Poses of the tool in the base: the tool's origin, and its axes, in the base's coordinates. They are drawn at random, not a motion.
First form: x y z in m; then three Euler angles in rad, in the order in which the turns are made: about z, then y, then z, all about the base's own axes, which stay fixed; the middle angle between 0 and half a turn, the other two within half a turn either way.
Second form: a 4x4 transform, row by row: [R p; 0 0 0 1], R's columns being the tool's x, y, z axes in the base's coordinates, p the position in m. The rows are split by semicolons. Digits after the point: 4 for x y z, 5 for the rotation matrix.
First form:
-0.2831 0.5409 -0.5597 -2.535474 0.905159 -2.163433
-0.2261 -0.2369 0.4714 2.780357 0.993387 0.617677
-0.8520 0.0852 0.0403 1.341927 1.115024 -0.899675
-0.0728 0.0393 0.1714 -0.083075 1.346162 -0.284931
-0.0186 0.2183 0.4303 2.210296 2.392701 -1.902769
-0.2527 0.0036 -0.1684 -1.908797 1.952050 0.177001
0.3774 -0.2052 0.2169 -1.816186 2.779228 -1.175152
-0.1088 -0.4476 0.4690 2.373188 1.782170 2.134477
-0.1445 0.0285 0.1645 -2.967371 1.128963 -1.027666
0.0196 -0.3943 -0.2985 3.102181 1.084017 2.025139
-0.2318 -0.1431 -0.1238 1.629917 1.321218 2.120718
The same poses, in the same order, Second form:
-0.18904 -0.87822 -0.43931 -0.2831; 0.73920 0.16723 -0.65240 0.5409; 0.64642 -0.44807 0.61756 -0.5597; 0 0 0 1
-0.62096 0.38449 0.68306 -0.2261; -0.00760 -0.87434 0.48525 -0.2369; 0.78380 0.29613 0.54586 0.4714; 0 0 0 1
0.82480 -0.08891 0.55839 -0.8520; 0.52744 0.47680 -0.70318 0.0852; -0.20372 0.87451 0.44016 0.0403; 0 0 0 1
0.18971 0.29786 0.93557 -0.0728; -0.14203 0.95118 -0.27403 0.0393; -0.97151 -0.08089 0.22275 0.1714; 0 0 0 1
0.61612 -0.75575 -0.22189 -0.0186; -0.67476 -0.36112 -0.64366 0.2183; 0.40631 0.54629 -0.73244 0.4303; 0 0 0 1
0.28757 -0.28716 0.91370 -0.2527; -0.90695 -0.38823 0.16344 0.0036; 0.30779 -0.87568 -0.37208 -0.1684; 0 0 0 1
-0.80756 -0.57375 0.13662 0.3774; -0.58347 0.74335 -0.32710 -0.2052; 0.08612 -0.34387 -0.93506 0.2169; 0 0 0 1
-0.66807 0.52988 -0.52241 -0.1088; -0.24382 0.50743 0.82648 -0.4476; 0.70302 0.67952 -0.20980 0.4690; 0 0 0 1
-0.36604 -0.80483 0.46719 -0.1445; 0.27094 -0.57245 -0.77388 0.0285; 0.89028 -0.15670 0.42760 0.1645; 0 0 0 1
0.16973 0.90594 -0.38789 0.0196; -0.43729 0.42197 0.79418 -0.3943; 0.88316 0.03482 0.46778 -0.2985; 0 0 0 1
-0.84345 0.17923 -0.50643 -0.2318; -0.53415 -0.17933 0.82615 -0.1431; 0.05726 0.96732 0.24700 -0.1238; 0 0 0 1

